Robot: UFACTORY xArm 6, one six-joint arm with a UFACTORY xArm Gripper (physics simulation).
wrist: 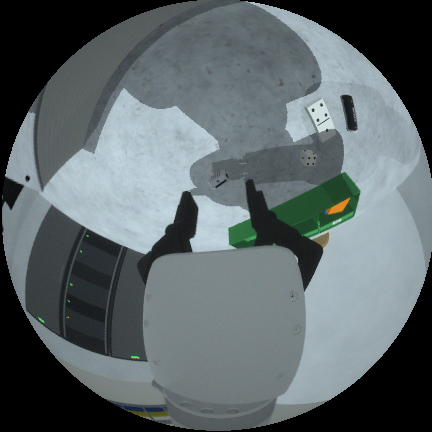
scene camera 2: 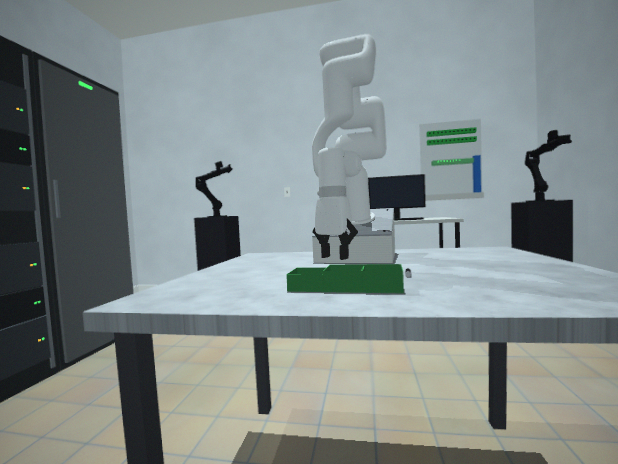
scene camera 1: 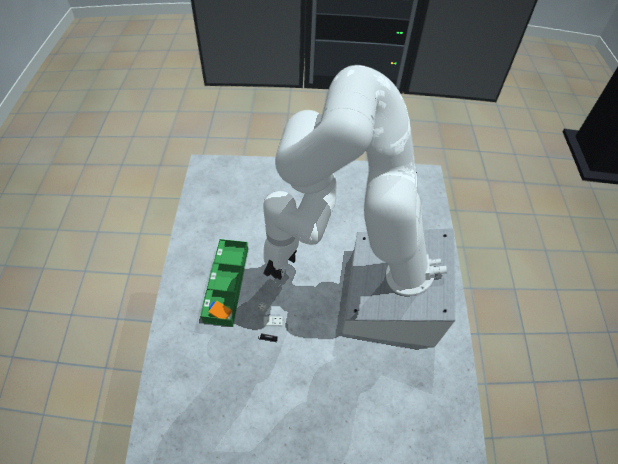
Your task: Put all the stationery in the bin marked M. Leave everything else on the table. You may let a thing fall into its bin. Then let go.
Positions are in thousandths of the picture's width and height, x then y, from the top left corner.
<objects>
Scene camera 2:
my gripper: 541,557
green three-part bin: 574,600
</objects>
